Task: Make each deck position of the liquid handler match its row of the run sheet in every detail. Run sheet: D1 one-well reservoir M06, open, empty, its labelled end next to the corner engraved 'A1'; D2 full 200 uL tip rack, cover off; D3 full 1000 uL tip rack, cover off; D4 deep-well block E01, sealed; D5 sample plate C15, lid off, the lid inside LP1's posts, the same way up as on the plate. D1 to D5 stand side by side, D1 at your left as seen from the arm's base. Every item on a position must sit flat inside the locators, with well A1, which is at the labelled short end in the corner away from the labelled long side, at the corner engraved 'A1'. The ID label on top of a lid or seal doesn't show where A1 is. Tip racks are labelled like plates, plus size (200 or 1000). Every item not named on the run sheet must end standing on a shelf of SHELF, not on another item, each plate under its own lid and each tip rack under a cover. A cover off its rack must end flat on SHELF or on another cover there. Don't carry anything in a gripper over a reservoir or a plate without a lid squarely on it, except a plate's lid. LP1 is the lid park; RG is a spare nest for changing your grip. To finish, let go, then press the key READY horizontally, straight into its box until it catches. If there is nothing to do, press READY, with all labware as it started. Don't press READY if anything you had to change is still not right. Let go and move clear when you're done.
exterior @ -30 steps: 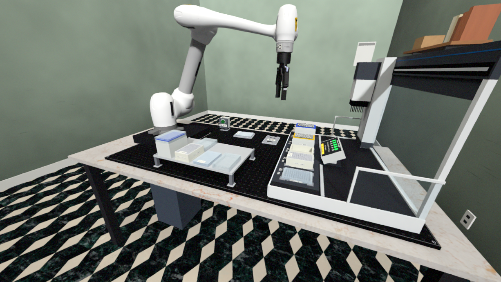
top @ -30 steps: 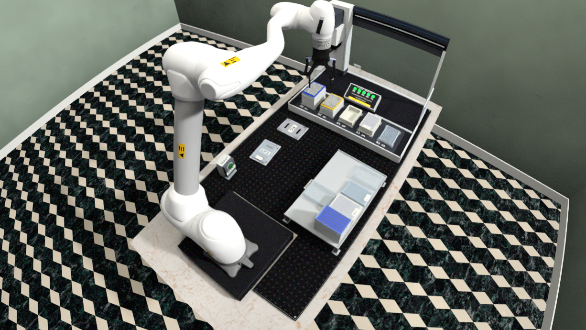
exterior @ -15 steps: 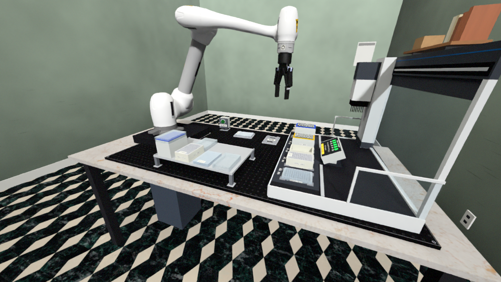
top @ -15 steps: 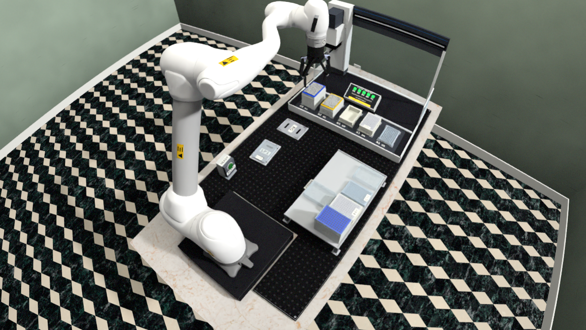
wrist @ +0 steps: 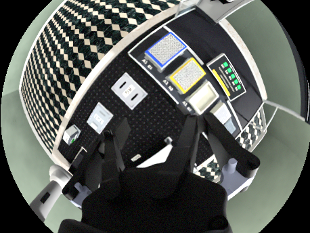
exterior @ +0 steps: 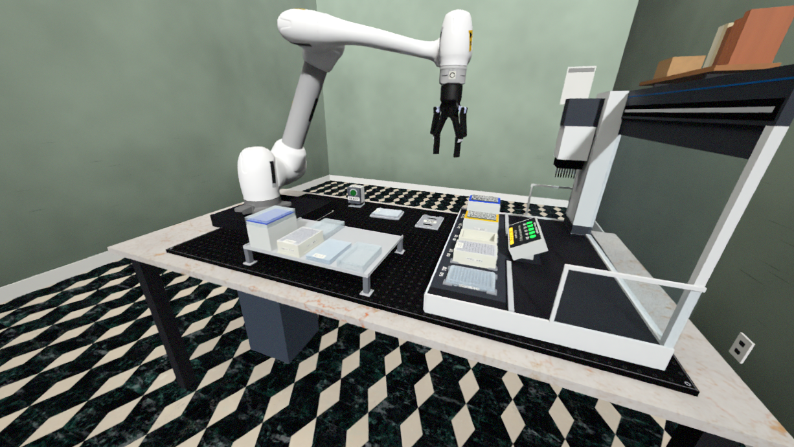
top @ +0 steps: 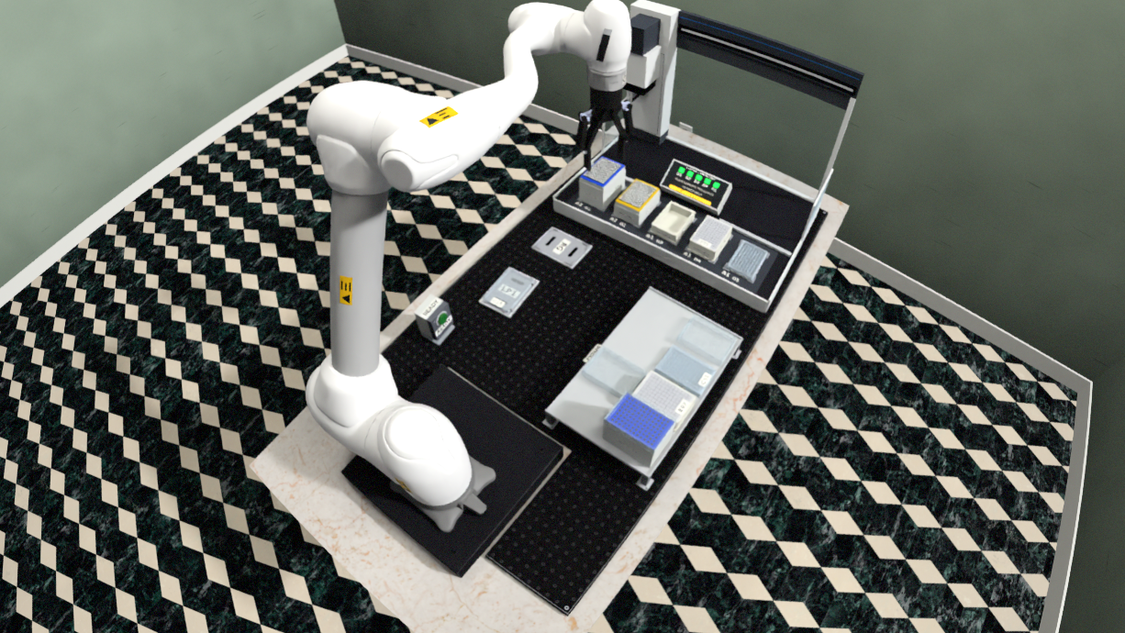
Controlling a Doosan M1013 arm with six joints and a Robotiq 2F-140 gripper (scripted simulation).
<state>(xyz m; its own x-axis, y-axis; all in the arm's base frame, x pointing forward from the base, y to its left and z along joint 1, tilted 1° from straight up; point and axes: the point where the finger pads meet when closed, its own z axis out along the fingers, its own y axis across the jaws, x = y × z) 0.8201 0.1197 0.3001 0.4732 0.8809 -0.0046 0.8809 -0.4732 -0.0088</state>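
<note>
Right now the blue-rimmed tip rack is 15 cm ahead of my hand, 10 cm to the left of it and 23 cm below it. From my hand the other things lie so: white one-well reservoir 16 cm ahead, 14 cm to the right, 29 cm below; yellow-rimmed tip rack 15 cm ahead, 3 cm to the right, 26 cm below; grey RG nest 7 cm behind, 10 cm to the left, 35 cm below.
</note>
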